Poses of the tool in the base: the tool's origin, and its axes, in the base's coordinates. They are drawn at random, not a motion.
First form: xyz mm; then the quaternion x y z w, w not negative.
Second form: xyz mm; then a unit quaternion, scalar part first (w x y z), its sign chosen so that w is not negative. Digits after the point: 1 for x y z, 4 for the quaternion.
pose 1, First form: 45.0, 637.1, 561.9, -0.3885, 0.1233, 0.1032, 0.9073
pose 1, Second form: 45.0, 637.1, 561.9, 0.9073, -0.3885, 0.1233, 0.1032
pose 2, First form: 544.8, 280.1, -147.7, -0.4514, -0.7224, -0.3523, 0.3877
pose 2, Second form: 544.8, 280.1, -147.7, 0.3877, -0.4514, -0.7224, -0.3523
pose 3, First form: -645.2, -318.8, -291.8, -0.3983, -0.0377, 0.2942, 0.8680
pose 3, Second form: -645.2, -318.8, -291.8, 0.8680, -0.3983, -0.0377, 0.2942
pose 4, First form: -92.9, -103.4, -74.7, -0.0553, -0.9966, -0.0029, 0.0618
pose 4, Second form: -92.9, -103.4, -74.7, 0.0618, -0.0553, -0.9966, -0.0029
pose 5, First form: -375.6, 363.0, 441.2, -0.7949, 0.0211, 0.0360, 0.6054
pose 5, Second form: -375.6, 363.0, 441.2, 0.6054, -0.7949, 0.0211, 0.0360
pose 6, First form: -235.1, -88.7, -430.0, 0.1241, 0.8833, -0.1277, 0.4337
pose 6, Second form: -235.1, -88.7, -430.0, 0.4337, 0.1241, 0.8833, -0.1277
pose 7, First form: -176.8, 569.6, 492.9, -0.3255, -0.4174, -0.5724, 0.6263
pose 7, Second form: -176.8, 569.6, 492.9, 0.6263, -0.3255, -0.4174, -0.5724
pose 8, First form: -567.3, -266.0, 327.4, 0.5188, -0.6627, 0.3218, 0.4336
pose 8, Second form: -567.3, -266.0, 327.4, 0.4336, 0.5188, -0.6627, 0.3218
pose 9, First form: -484.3, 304.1, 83.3, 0.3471, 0.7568, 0.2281, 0.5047
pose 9, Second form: -484.3, 304.1, 83.3, 0.5047, 0.3471, 0.7568, 0.2281
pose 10, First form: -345.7, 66.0, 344.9, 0.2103, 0.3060, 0.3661, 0.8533
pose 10, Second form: -345.7, 66.0, 344.9, 0.8533, 0.2103, 0.3060, 0.3661
